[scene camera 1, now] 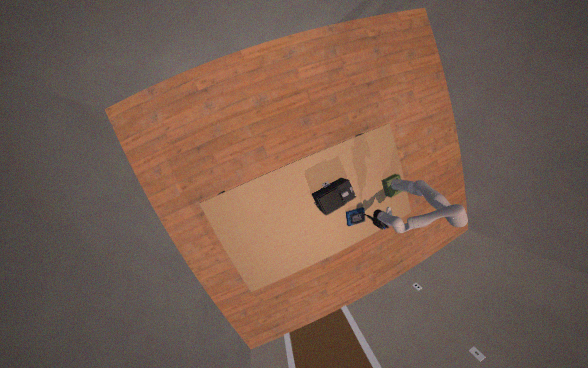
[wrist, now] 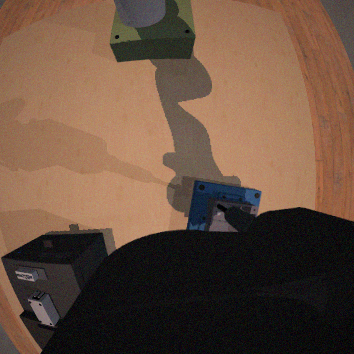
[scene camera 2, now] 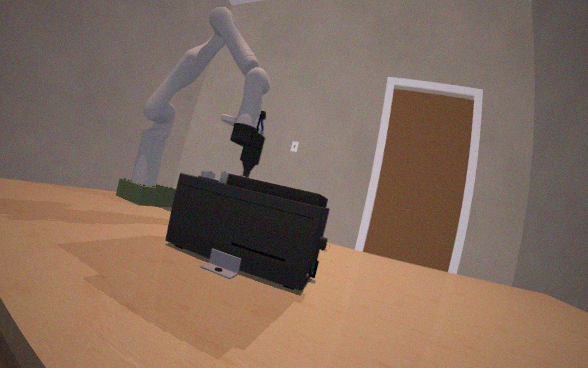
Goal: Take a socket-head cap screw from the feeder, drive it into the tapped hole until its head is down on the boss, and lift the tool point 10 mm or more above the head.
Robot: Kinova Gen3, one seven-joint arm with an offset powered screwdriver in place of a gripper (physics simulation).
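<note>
The black screw feeder stands on the light mat, with small pale fittings at one end. A blue fixture plate lies beside it and bears a grey block. My screwdriver points down, its dark tip over the grey block in the wrist view; the gap between them cannot be judged. No screw can be made out at the tip. The tapped hole and boss are too small or hidden by the tool. In scene camera 2 the feeder hides the fixture.
The arm's green base block stands at the mat's end. The light mat lies on the wooden table. A small grey bracket sits against the feeder's long side.
</note>
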